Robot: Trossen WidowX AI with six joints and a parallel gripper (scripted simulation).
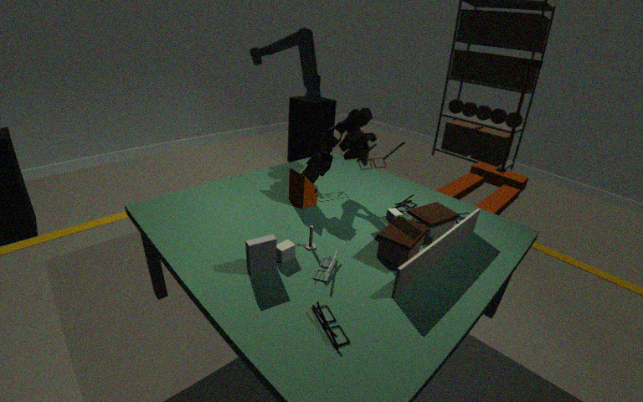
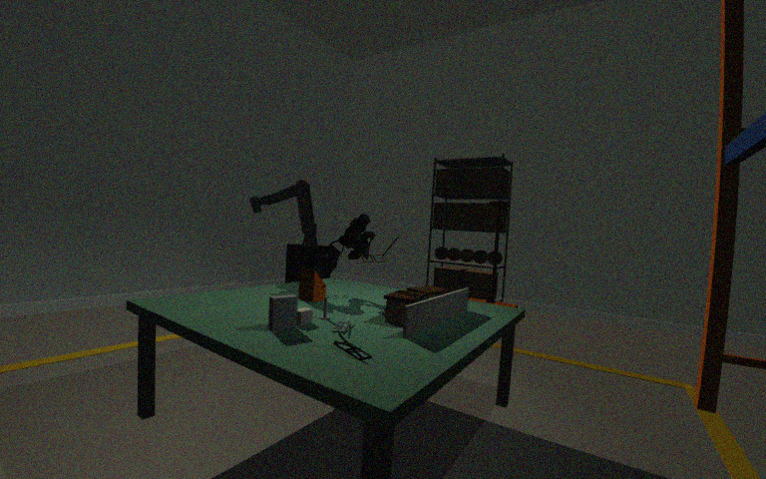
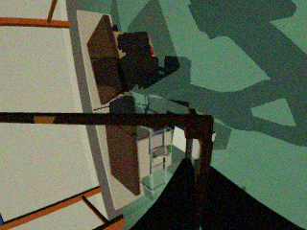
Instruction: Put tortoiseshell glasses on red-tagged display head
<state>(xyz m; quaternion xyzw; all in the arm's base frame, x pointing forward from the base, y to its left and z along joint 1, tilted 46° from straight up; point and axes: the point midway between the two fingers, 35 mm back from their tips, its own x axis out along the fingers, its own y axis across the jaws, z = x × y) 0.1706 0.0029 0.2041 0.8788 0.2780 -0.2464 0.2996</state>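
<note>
Right now the brown stepped display head is 29 cm ahead of my gripper tip, 15 cm to the right of it and 16 cm below it. Round my gripper tip: white panel (42 cm ahead, 3 cm to the right, 16 cm below); then small stand (8 cm ahead, 35 cm to the right, 19 cm below).
</note>
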